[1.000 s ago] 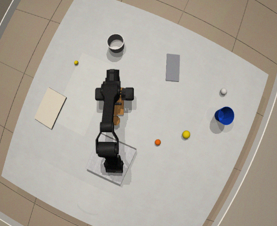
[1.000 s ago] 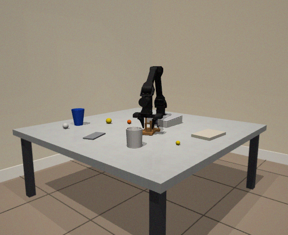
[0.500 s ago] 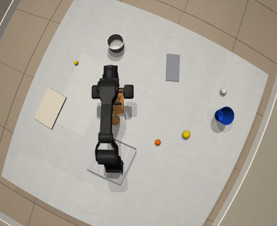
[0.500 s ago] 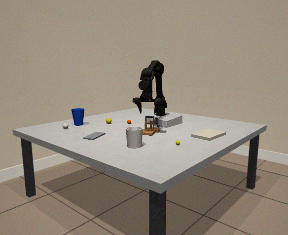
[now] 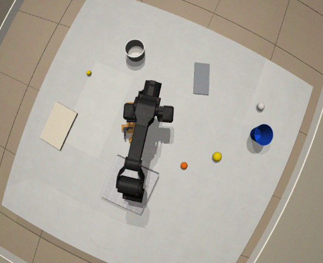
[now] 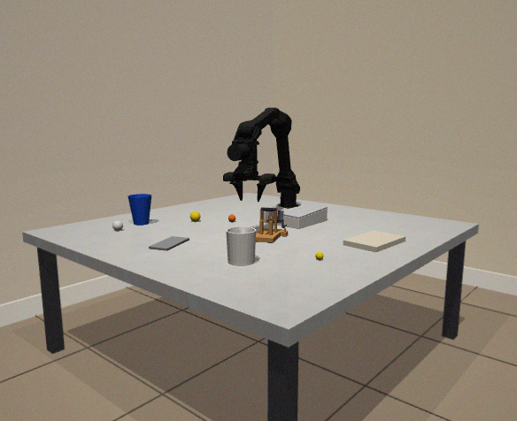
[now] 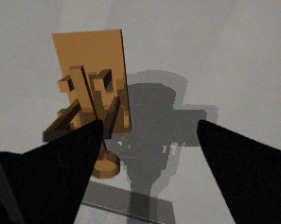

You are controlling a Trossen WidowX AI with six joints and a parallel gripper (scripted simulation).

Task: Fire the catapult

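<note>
The orange ball lies 10 cm behind my gripper tip, 25 cm to the right of it and 12 cm below it. Round my gripper tip: larger yellow ball 2 cm ahead, 36 cm to the right, 11 cm below; then dark flat slab 28 cm ahead, 10 cm to the right, 13 cm below; then white mug 21 cm ahead, 22 cm to the left, 11 cm below.
</note>
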